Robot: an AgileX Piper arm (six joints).
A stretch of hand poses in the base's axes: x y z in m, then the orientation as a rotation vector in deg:
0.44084, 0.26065, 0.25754, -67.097, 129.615, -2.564
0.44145, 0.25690, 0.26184, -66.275, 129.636, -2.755
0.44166, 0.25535, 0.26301, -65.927, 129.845, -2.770
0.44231, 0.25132, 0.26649, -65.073, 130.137, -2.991
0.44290, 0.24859, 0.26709, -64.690, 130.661, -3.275
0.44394, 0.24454, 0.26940, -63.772, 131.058, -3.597
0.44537, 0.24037, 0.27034, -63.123, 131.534, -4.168
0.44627, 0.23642, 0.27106, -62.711, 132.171, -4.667
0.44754, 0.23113, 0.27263, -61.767, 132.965, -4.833
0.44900, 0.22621, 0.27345, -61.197, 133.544, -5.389
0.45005, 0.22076, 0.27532, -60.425, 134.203, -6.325
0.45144, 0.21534, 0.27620, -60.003, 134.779, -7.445
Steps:
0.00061, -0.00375, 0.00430, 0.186, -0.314, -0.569
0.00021, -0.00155, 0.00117, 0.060, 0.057, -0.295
0.00065, -0.00403, 0.00348, 0.094, -0.101, -0.689
0.00059, -0.00273, 0.00060, -0.195, 0.232, -0.482
0.00104, -0.00405, 0.00231, 0.016, -0.058, -0.787
0.00143, -0.00417, 0.00094, -0.272, 0.027, -0.697
0.00090, -0.00395, 0.00072, -0.358, 0.267, -0.582
0.00127, -0.00529, 0.00157, 0.007, 0.328, -0.898
0.00146, -0.00492, 0.00082, -0.326, 0.161, -0.672
0.00105, -0.00545, 0.00187, -0.532, 0.068, -0.906
0.00139, -0.00542, 0.00088, -0.755, 0.071, -0.692

